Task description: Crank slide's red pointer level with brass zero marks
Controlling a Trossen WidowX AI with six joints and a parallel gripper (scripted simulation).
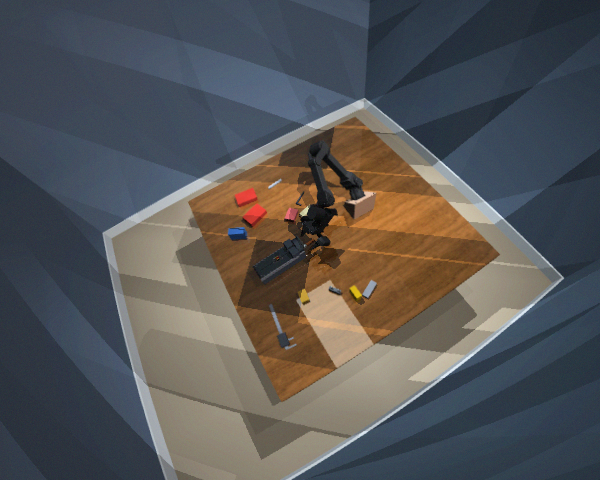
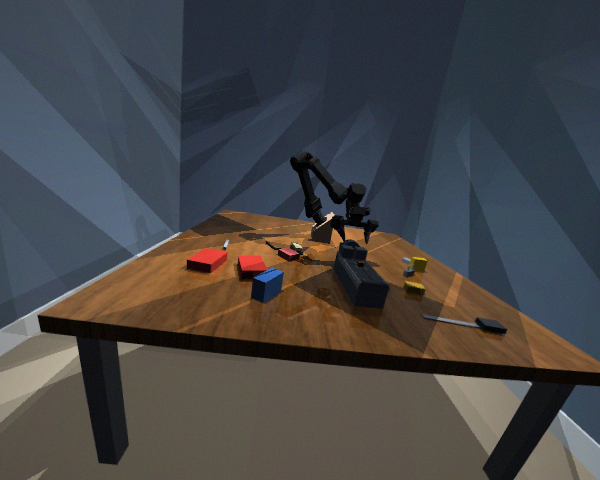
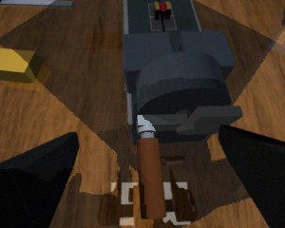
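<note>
My gripper tip is now 2 cm past the brown crank handle and 2 cm above it. The rest, counted from my gripper tip: pink block: 25 cm to the right, 10 cm below, 1 cm behind; then ochre block: 21 cm to the left, 12 cm ahead, 10 cm below; then red pointer: 16 cm ahead, 3 cm below.
</note>
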